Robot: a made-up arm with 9 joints. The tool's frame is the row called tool. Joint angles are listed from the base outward. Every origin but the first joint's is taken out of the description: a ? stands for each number. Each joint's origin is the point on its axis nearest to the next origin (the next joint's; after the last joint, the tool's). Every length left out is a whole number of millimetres.
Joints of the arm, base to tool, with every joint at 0 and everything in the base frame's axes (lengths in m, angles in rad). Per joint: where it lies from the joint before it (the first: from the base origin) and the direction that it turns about. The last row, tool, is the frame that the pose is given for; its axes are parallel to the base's.
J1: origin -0.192 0 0.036 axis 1 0 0
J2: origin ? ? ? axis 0 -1 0
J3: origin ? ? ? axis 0 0 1
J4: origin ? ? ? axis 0 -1 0
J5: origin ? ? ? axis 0 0 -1
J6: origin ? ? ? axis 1 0 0
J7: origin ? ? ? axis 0 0 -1
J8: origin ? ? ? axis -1 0 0
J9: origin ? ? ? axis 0 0 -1
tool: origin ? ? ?
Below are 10 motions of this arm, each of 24 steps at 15 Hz.
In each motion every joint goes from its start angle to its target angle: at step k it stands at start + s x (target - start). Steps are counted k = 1, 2, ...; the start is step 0. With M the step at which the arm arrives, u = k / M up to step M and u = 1 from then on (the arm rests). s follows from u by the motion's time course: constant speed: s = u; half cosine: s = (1 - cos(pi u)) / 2; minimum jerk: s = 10 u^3 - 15 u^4 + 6 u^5.
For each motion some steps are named. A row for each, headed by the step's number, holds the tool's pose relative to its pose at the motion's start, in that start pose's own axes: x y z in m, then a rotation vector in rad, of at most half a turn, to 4 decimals.
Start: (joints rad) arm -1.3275 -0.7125 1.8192 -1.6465 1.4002 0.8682 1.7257 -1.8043 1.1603
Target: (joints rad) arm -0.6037 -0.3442 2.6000 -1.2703 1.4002 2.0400 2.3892 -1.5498 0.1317
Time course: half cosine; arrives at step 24
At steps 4, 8, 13, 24:
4: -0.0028 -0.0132 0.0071 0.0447 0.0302 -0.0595
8: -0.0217 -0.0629 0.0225 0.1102 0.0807 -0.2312
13: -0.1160 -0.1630 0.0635 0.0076 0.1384 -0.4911
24: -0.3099 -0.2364 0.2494 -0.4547 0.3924 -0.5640

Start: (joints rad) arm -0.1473 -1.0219 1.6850 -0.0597 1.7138 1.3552 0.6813 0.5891 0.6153
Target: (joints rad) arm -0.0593 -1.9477 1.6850 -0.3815 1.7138 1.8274 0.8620 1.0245 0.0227
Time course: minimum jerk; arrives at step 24
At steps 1, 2, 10, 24:
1: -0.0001 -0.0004 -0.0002 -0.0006 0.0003 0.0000
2: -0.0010 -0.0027 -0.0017 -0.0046 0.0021 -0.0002
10: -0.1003 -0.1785 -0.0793 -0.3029 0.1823 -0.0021
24: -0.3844 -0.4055 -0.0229 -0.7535 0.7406 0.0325

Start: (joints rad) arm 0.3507 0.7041 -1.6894 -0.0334 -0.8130 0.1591 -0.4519 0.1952 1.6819
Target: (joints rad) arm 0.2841 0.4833 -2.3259 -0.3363 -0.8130 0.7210 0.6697 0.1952 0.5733
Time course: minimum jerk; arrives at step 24
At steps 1, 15, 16, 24:
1: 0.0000 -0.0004 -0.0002 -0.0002 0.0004 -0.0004
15: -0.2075 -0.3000 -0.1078 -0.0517 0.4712 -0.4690
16: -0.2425 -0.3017 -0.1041 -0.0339 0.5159 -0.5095
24: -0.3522 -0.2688 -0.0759 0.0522 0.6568 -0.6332

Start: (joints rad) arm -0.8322 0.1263 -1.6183 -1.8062 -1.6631 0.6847 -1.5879 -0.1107 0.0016
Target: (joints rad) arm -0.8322 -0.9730 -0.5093 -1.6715 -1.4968 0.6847 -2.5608 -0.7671 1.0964
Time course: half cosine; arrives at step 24
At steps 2, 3, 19, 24:
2: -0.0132 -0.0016 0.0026 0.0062 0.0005 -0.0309
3: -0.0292 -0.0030 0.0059 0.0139 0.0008 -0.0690
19: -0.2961 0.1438 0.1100 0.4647 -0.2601 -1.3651
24: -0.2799 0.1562 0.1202 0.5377 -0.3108 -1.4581

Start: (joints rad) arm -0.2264 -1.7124 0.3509 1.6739 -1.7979 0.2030 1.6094 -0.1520 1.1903
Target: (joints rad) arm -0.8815 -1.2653 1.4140 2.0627 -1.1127 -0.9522 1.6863 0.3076 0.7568
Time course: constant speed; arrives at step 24
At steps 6, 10, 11, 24:
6: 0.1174 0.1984 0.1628 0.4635 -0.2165 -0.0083
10: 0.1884 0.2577 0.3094 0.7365 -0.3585 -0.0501
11: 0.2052 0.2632 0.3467 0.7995 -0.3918 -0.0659
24: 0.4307 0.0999 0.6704 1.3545 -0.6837 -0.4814

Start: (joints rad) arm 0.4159 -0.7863 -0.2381 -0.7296 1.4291 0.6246 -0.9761 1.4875 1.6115
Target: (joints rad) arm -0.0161 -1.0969 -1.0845 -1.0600 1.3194 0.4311 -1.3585 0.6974 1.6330
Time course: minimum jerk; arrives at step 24
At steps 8, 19, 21, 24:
8: 0.0343 -0.2503 0.0414 -0.1820 0.0757 0.0725
19: -0.0781 -0.9745 0.6375 -0.9182 0.5924 0.0034
21: -0.0994 -1.0004 0.6981 -0.9662 0.6388 -0.0245
24: -0.1068 -1.0080 0.7185 -0.9818 0.6544 -0.0345

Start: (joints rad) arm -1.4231 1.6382 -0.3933 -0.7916 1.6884 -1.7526 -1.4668 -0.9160 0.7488
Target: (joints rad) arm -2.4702 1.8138 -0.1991 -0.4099 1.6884 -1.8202 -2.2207 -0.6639 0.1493
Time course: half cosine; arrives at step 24
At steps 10, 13, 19, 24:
10: -0.0387 -0.0462 0.3653 -0.2646 -0.3669 0.3360
13: -0.1228 -0.0708 0.5590 -0.4889 -0.5245 0.4682
19: -0.3714 -0.0945 0.8554 -0.9792 -0.6844 0.5895
24: -0.4745 -0.0932 0.9319 -1.1512 -0.6967 0.5946

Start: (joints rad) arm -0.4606 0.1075 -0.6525 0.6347 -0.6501 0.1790 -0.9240 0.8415 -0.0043
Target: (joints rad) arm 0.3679 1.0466 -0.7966 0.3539 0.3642 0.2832 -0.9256 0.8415 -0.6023
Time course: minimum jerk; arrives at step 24
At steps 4, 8, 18, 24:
4: -0.0392 -0.0184 -0.0034 -0.0053 0.0214 -0.0517
8: -0.2488 -0.0469 -0.0082 -0.0113 0.1338 -0.3090
18: -0.6267 0.6693 0.2055 0.2482 0.5961 -1.3467
24: -0.5480 0.8081 0.2627 0.3165 0.6550 -1.5050

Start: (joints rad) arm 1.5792 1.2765 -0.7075 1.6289 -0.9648 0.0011 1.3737 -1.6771 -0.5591
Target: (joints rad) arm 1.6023 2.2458 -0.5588 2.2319 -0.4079 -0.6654 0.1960 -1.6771 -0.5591
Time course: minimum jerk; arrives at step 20
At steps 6, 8, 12, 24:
6: 0.0692 0.0507 0.0392 0.0490 -0.0059 0.3016
8: 0.1110 0.1106 0.0902 0.0332 0.0034 0.5821
12: 0.1084 0.2578 0.2383 -0.2317 0.0243 1.1497
24: 0.0033 0.3465 0.3676 -0.6482 -0.0400 1.4433

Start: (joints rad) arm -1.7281 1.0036 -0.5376 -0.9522 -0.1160 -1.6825 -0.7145 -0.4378 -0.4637
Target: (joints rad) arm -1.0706 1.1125 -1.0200 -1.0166 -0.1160 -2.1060 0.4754 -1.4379 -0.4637
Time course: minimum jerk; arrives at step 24
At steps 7, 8, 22, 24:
7: 0.0634 0.0833 0.0033 0.1860 -0.2050 -0.1371
8: 0.0885 0.1122 0.0110 0.2566 -0.2834 -0.1863
22: 0.2763 0.2855 0.3330 1.1126 -1.3628 -0.7954
24: 0.2760 0.2854 0.3353 1.1168 -1.3698 -0.7994

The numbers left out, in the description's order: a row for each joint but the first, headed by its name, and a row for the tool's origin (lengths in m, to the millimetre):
J2: 0 -0.007 -0.045
J3: -0.104 0 0.044
J4: -0.085 -0.014 0
J5: -0.259 0 0.049
J6: 0.432 -0.087 0
J7: 0 -0.058 -0.153
J8: 0.119 -0.287 0
J9: 0 0.004 -0.394
tool: 0.009 0.076 0

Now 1 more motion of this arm.
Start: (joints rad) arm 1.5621 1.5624 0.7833 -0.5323 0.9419 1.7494 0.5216 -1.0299 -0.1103
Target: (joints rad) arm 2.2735 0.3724 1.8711 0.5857 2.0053 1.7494 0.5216 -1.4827 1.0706
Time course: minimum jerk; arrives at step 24
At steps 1, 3, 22, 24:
1: 0.0002 0.0004 0.0000 0.0007 -0.0002 -0.0009
3: 0.0046 0.0085 -0.0002 0.0175 -0.0051 -0.0204
22: 0.1898 -0.4271 0.5939 2.2541 -0.1260 -1.0455
24: 0.1854 -0.4356 0.5950 2.2706 -0.1257 -1.0439

